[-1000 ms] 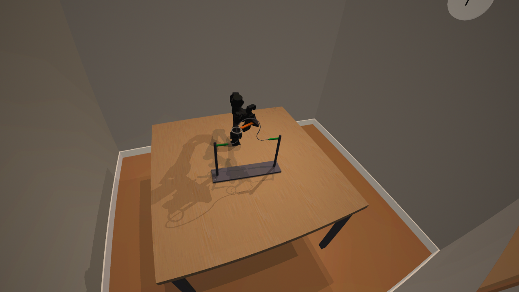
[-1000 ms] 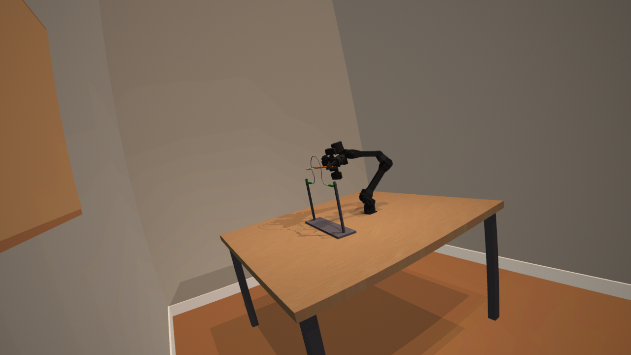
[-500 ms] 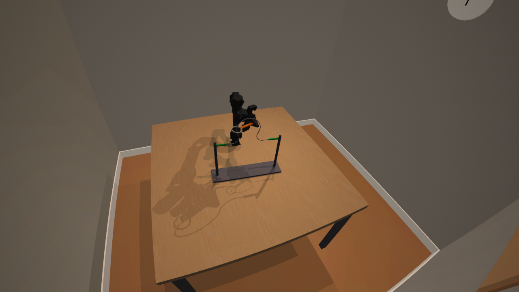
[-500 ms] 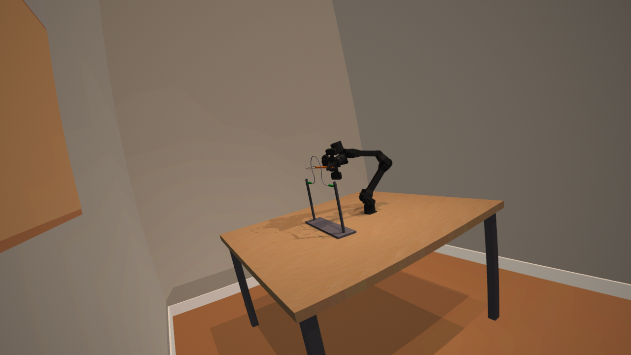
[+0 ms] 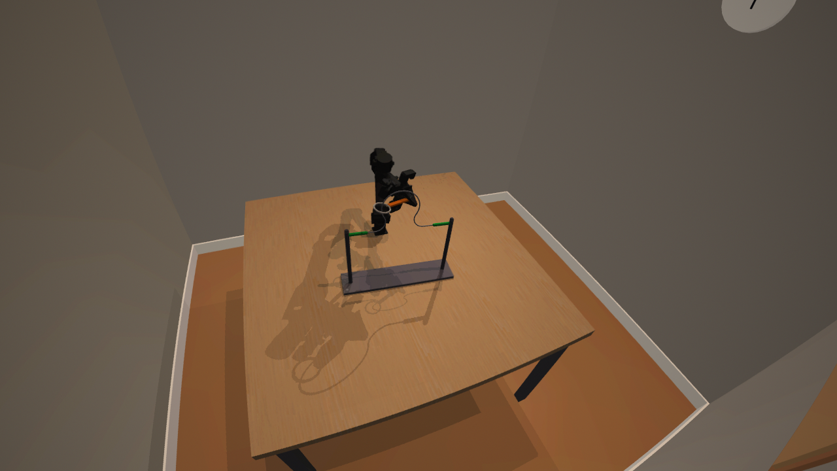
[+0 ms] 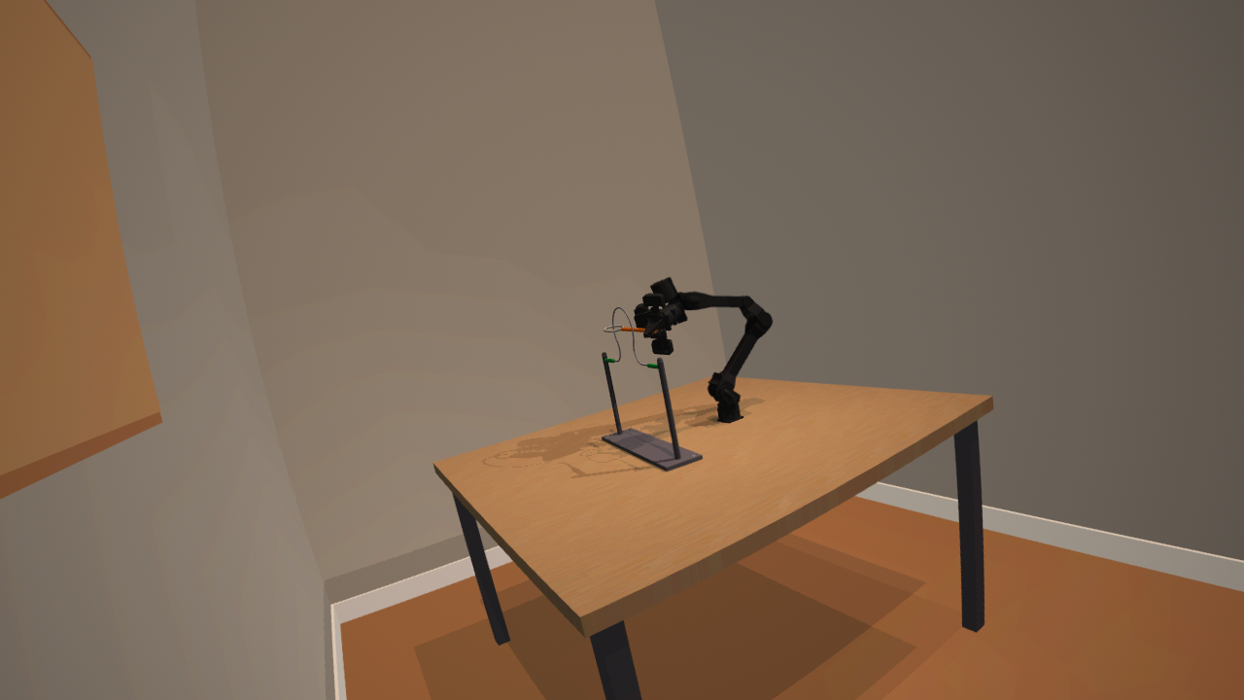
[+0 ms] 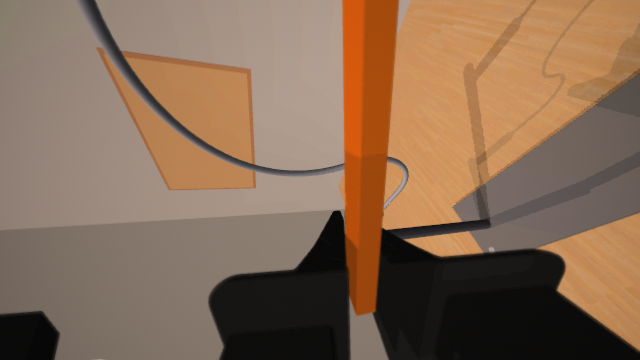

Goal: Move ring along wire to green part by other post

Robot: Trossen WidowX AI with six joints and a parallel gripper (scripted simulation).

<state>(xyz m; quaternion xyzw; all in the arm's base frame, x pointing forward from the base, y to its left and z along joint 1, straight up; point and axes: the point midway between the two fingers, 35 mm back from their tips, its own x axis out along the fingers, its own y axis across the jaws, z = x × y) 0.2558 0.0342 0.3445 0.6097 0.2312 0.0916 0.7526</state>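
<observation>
The ring with orange handle lies 10 cm to the right of my gripper tip and 2 cm above it.
</observation>
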